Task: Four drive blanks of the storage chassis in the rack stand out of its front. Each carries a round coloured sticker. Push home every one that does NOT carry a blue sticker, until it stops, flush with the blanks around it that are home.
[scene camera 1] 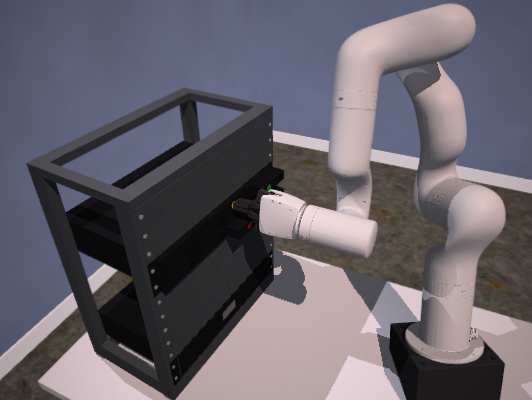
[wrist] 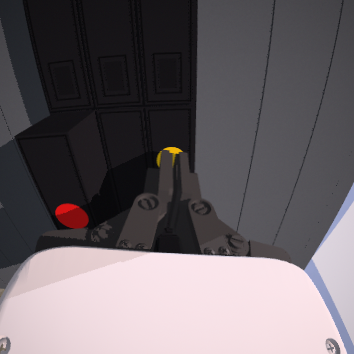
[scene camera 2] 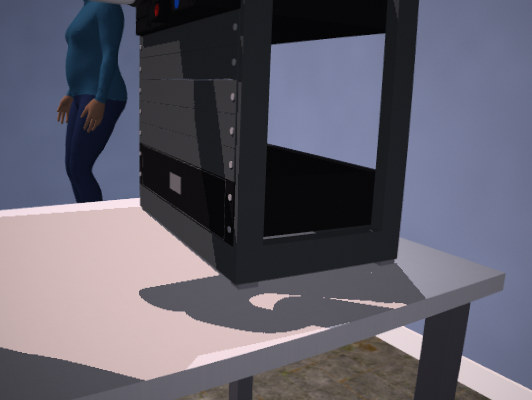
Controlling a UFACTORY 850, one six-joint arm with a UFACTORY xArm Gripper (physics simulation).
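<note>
The chassis (scene camera 1: 187, 260) sits in the rack with its dark blanks. My gripper (scene camera 1: 236, 205) (wrist: 170, 168) is shut and empty, its tips at the yellow sticker (scene camera 1: 233, 205) (wrist: 170, 151), seemingly touching it. The yellow-stickered blank (wrist: 169, 126) looks flush with the blanks around it. The blank (wrist: 42, 162) with the red sticker (scene camera 1: 250, 225) (scene camera 2: 156, 10) (wrist: 72, 215) stands out. The green sticker (scene camera 1: 269, 188) is on a blank standing out, farther right in scene camera 1. The blue sticker (scene camera 2: 177, 3) shows at the top of scene camera 2; my gripper hides it in scene camera 1.
The rack frame (scene camera 1: 85, 190) (scene camera 2: 252, 150) stands on the table (scene camera 1: 310, 340) (scene camera 2: 65, 260). Grey panels (scene camera 1: 210, 165) (wrist: 225, 100) lie above the drive blanks, and more grey panels are below. A person (scene camera 2: 95, 55) stands behind the table in scene camera 2.
</note>
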